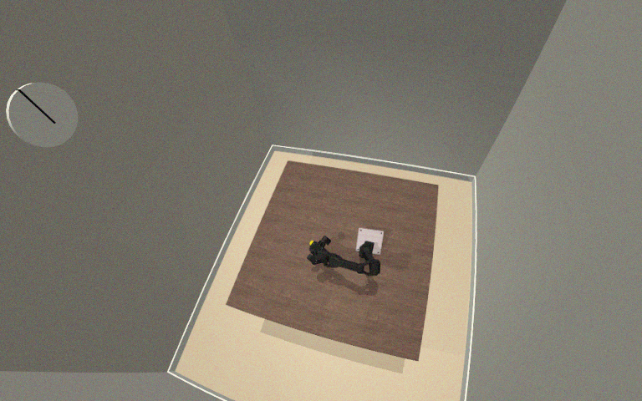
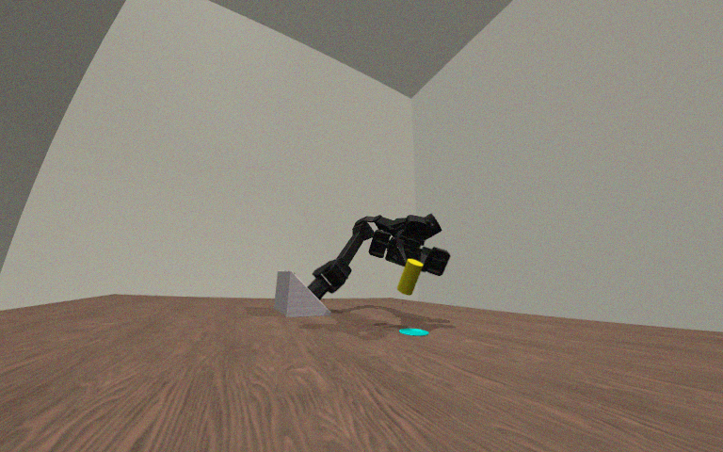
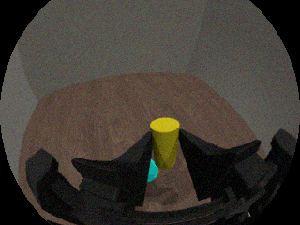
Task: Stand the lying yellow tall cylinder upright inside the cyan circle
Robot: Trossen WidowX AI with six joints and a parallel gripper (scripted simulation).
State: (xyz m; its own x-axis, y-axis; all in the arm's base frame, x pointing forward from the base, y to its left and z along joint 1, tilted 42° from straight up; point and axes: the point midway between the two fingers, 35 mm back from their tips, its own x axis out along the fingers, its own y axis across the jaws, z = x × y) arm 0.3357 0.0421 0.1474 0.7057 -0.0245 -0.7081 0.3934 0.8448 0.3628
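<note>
Right now my gripper tip is 13 cm above the cyan circle, 2 cm to the right of it and 2 cm past it. The rest, counted from my gripper tip: yellow cylinder: 2 cm below, 1 cm behind.
</note>
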